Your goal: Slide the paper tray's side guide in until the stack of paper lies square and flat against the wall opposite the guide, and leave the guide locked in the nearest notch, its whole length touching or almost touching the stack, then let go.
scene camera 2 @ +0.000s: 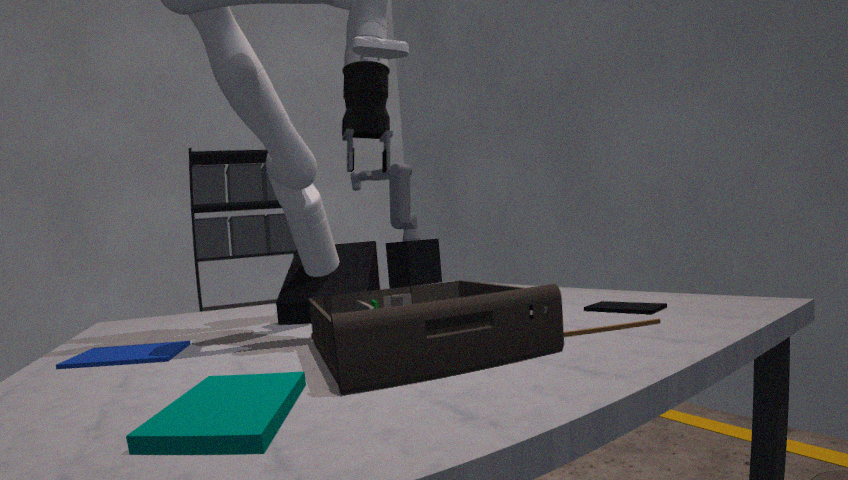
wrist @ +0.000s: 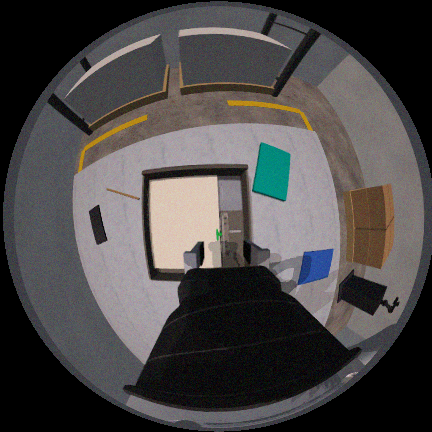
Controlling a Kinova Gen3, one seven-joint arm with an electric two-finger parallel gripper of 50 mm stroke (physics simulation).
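Where they show: gripper, between the fingertips: (scene camera 2: 368, 171) (wrist: 223, 248); arm's base, origin of its link: (scene camera 2: 321, 265).
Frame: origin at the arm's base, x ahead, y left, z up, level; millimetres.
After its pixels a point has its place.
Observation:
The dark brown paper tray (scene camera 2: 386, 350) @(x 617, y -209, z -84 mm) (wrist: 146, 220) @(x 544, y 68, z -70 mm) stands on the table. In the wrist view the cream paper stack (wrist: 185, 220) @(x 504, y -43, z -88 mm) lies flat and looks square in it, close to the tray's left wall. The side guide, with its green part (wrist: 218, 234) @(x 436, y -118, z -58 mm) (scene camera 2: 374, 303) @(x 448, y -119, z -52 mm), stands along the stack's right edge, and no gap shows between them; its near end is hidden by the gripper. Whether it is locked in a notch cannot be seen. My gripper (scene camera 2: 368, 160) @(x 446, y -109, z 155 mm) (wrist: 223, 248) @(x 446, y -109, z 155 mm) is open and empty, high above the tray and clear of the guide.
A teal block (scene camera 2: 232, 404) @(x 592, y -386, z -112 mm) (wrist: 272, 172) @(x 561, y -373, z -112 mm) and a blue flat object (scene camera 2: 121, 355) @(x 145, y -493, z -123 mm) (wrist: 316, 266) @(x 119, y -475, z -123 mm) lie on one side of the tray. A thin brown stick (scene camera 2: 612, 327) @(x 690, y 166, z -125 mm) (wrist: 123, 194) @(x 674, y 155, z -124 mm) and a black flat object (scene camera 2: 624, 307) @(x 632, y 318, z -122 mm) (wrist: 98, 225) @(x 613, y 325, z -123 mm) lie on the other.

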